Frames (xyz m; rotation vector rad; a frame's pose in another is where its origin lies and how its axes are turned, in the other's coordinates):
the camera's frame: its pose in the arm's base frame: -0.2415 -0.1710 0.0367 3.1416 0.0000 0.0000
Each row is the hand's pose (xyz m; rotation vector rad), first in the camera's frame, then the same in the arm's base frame.
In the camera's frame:
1: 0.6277 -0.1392 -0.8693 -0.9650 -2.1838 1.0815
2: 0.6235 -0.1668 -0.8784 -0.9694 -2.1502 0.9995
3: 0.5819 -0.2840 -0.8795 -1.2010 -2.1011 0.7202
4: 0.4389 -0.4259 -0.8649 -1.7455 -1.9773 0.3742
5: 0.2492 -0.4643 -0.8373 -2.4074 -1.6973 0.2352
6: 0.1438 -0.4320 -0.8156 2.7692 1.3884 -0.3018
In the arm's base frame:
1: 0.3862 -0.0318 0.9060 0.6648 -1.0299 -2.0797
2: 0.3820 -0.0042 0.9151 0.7362 -0.9626 -2.0709
3: 0.3404 0.1130 0.9162 0.7492 -0.6710 -1.9576
4: 0.1974 0.2549 0.9016 0.5403 -0.3117 -1.6472
5: 0.0077 0.2933 0.8740 0.1991 -0.1693 -1.2217
6: -0.0977 0.2610 0.8523 -0.0303 -0.2014 -0.9264

